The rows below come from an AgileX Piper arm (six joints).
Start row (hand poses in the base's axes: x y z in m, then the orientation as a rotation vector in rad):
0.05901 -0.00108 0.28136 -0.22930 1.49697 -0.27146
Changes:
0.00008 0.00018 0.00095 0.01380 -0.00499 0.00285
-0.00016 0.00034 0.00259 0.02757 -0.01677 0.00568
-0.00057 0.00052 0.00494 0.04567 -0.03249 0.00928
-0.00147 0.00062 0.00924 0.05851 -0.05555 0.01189
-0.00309 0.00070 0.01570 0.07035 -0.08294 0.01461
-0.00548 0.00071 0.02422 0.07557 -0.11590 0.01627
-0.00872 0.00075 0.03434 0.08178 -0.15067 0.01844
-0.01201 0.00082 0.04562 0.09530 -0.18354 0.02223
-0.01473 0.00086 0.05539 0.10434 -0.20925 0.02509
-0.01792 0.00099 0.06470 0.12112 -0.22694 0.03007
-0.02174 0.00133 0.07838 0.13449 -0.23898 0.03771
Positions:
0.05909 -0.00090 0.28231 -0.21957 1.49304 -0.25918
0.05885 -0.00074 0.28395 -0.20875 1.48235 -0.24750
0.05844 -0.00056 0.28630 -0.19445 1.46801 -0.23231
0.05754 -0.00046 0.29060 -0.18246 1.44601 -0.22250
0.05592 -0.00038 0.29706 -0.17071 1.41959 -0.21374
0.05353 -0.00037 0.30558 -0.16257 1.38723 -0.21122
0.05029 -0.00033 0.31570 -0.15376 1.35308 -0.20768
0.04700 -0.00026 0.32698 -0.14076 1.32118 -0.19731
0.04428 -0.00022 0.33675 -0.13176 1.29609 -0.19043
0.04109 -0.00009 0.34606 -0.11956 1.27918 -0.17563
0.03727 0.00025 0.35974 -0.11283 1.26715 -0.16087

